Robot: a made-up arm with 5 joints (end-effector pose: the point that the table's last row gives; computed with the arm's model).
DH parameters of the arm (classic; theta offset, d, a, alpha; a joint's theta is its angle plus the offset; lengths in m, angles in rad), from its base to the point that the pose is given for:
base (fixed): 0.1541 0 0.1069 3.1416
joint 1: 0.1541 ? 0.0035 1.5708
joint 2: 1.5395 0 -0.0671 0
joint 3: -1.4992 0 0.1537 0
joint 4: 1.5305 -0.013 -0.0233 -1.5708
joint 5: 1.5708 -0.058 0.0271 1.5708
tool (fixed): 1.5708 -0.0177 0 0
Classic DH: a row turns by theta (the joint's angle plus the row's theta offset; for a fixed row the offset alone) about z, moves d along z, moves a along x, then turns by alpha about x.
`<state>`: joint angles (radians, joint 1 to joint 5).
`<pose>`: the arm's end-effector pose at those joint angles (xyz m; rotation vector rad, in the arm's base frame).
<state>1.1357 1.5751 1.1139 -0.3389 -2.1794</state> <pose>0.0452 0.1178 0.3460 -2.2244 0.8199 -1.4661</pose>
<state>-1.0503 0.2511 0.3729 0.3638 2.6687</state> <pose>0.1823 0.1888 0.3740 -1.3115 -0.1373 -2.0797</pose>
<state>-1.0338 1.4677 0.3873 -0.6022 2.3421</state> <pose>0.1244 0.0843 0.2584 -1.7762 0.0206 -2.1632</pose>
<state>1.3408 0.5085 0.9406 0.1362 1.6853</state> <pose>0.1346 -0.0735 0.2884 0.2817 -1.5530 0.2589</pose>
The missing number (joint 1, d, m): -0.4407
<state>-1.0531 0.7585 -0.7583 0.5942 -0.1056</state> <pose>0.2761 0.2312 0.4836 1.2519 -2.2362 0.2773</pose>
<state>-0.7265 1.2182 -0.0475 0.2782 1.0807</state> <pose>0.2484 0.1297 0.2712 1.3871 -1.2153 1.4255</pose>
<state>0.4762 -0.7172 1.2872 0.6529 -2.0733</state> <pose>0.1831 -0.0409 0.3442 -1.6925 -0.8443 -2.2055</pose>
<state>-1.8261 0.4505 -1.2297 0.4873 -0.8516</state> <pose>0.0989 0.2170 0.6362 2.0494 -1.3757 -0.9694</pose>
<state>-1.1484 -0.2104 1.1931 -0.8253 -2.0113</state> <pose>0.1721 0.1218 0.3569 0.5683 -1.1751 -1.6595</pose>
